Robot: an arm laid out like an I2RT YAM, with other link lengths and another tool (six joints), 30 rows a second.
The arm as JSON. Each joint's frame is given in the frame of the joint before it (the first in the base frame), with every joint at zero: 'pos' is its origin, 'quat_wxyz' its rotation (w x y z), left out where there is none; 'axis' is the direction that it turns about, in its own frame. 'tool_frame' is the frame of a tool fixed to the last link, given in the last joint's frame.
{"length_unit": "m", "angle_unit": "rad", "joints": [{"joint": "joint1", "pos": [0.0, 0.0, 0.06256], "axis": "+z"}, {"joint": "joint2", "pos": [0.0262, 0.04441, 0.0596], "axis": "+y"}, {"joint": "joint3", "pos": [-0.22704, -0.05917, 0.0], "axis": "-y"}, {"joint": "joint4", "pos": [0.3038, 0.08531, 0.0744], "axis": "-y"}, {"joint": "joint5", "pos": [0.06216, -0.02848, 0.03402], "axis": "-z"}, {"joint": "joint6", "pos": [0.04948, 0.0, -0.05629], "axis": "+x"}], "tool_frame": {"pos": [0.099, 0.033, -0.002], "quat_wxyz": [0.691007, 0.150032, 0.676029, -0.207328]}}
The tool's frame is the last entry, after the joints.
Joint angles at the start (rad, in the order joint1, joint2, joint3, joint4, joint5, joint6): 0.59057 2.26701 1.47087 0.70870 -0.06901 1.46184
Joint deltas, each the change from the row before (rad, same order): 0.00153 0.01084 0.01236 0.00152 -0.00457 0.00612; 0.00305 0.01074 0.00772 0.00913 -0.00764 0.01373; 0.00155 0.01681 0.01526 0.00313 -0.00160 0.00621; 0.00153 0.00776 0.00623 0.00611 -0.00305 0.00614; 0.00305 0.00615 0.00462 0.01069 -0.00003 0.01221; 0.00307 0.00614 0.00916 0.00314 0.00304 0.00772
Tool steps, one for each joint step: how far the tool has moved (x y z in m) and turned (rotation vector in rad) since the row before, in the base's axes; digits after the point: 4 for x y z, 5 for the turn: 0.0008 0.0023 -0.0005 0.00683 0.00145 0.00556; -0.0006 0.0028 -0.0010 0.01465 0.00379 0.00955; 0.0015 0.0023 -0.0026 0.00581 0.00265 0.00267; 0.0001 0.0016 -0.0006 0.00752 0.00020 0.00412; -0.0004 0.0017 0.0006 0.01460 0.00016 0.00226; 0.0004 0.0019 0.0012 0.00930 -0.00029 -0.00042
